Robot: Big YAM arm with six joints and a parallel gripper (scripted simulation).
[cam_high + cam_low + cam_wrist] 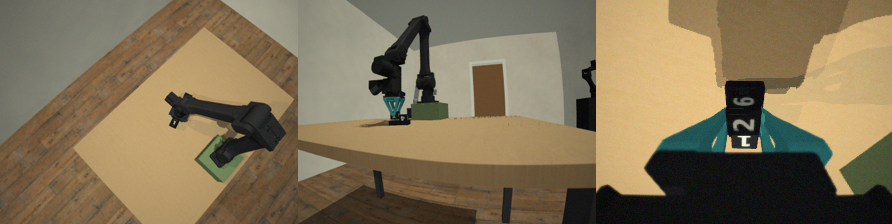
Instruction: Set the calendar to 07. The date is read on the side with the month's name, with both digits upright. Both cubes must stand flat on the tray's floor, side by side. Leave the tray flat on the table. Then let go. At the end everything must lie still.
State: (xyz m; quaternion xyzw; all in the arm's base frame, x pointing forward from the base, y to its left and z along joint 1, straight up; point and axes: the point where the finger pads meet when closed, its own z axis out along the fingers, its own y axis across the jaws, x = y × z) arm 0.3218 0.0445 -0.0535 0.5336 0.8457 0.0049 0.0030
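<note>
The digit cube is 1 cm below my hand. From my hand the other things lie so: black calendar tray: 4 cm below, 2 cm to the left, 1 cm behind.
</note>
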